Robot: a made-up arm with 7 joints.
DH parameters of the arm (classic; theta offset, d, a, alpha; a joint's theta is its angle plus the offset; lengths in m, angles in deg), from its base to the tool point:
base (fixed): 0 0 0 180
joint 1: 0 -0.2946 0 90
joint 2: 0 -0.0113 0 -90
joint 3: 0 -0.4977 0 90
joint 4: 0 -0.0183 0 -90
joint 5: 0 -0.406 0 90
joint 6: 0 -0.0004 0 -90
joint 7: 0 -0.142 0 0
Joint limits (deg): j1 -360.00..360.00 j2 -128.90..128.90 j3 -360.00..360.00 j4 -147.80..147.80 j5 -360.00..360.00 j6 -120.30..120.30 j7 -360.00..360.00
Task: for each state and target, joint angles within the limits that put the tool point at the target. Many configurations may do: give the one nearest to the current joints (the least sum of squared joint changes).
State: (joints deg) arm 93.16 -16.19 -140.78 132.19 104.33 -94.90 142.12
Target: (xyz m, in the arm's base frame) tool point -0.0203 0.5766 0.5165
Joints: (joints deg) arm 80.43 -25.26 -151.75 96.63 92.13 -85.63 142.12
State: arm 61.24 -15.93 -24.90 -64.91 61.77 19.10 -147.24
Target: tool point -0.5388 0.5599 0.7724
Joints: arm 63.67 -29.62 -21.80 -60.54 61.35 17.47 -147.24
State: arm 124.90 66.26 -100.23 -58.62 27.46 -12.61 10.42
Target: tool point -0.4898 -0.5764 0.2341
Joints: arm 90.27 69.79 -118.57 -82.70 25.20 -20.13 10.42
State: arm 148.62 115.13 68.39 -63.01 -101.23 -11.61 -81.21
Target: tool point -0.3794 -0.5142 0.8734
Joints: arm 153.69 74.22 43.83 -68.46 -100.41 -17.15 -81.21
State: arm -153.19 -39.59 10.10 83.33 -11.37 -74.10 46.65
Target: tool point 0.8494 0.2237 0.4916
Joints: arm -180.03 -92.74 31.04 58.86 -17.25 -74.39 46.65
